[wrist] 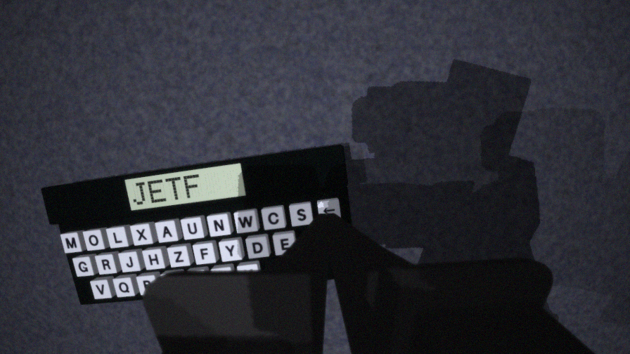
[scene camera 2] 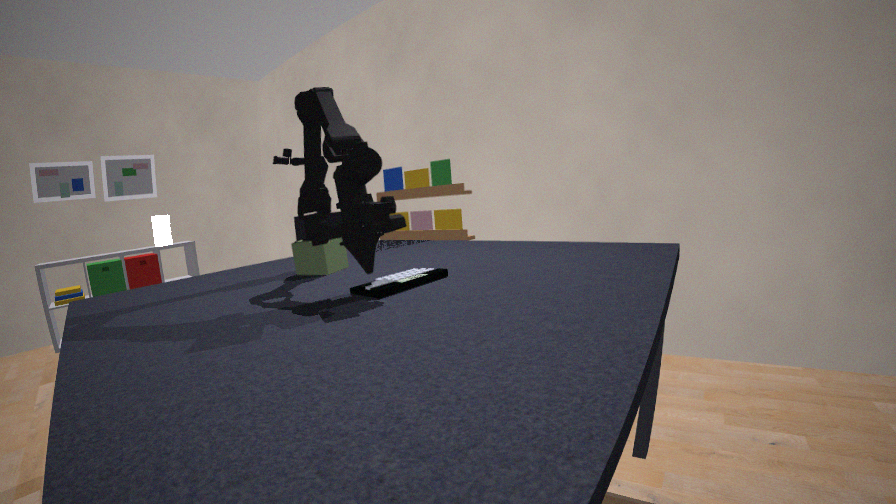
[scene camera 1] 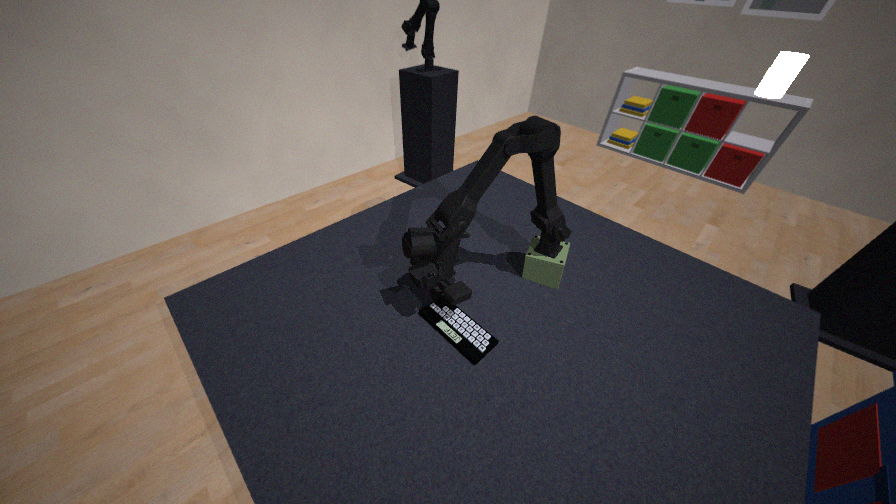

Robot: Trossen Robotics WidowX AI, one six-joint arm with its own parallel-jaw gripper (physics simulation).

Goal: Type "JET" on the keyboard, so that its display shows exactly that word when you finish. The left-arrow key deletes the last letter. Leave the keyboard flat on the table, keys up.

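The black keyboard [scene camera 1: 476, 354] [scene camera 2: 401, 288] [wrist: 290, 177] lies flat on the table, keys up. Its display [scene camera 1: 449, 332] [wrist: 185, 186] reads "JETF". My gripper [scene camera 2: 369, 272] [wrist: 326, 221] is shut with nothing between its fingers. In the wrist view its tips are at the lower edge of the left-arrow key [wrist: 328, 207], at the right end of the top row, and cover its lower part. I cannot tell whether they touch the key. The E key [wrist: 284, 243] shows partly beside the fingers. The fingers hide part of the bottom row, where the T key does not show.
The dark table [scene camera 1: 563, 401] [scene camera 2: 501, 351] carries the arm's green base block [scene camera 1: 542, 270] [scene camera 2: 320, 258] behind the keyboard. A black pedestal [scene camera 1: 428, 125] with another arm stands beyond the table. A shelf unit [scene camera 1: 720, 83] stands against the far wall.
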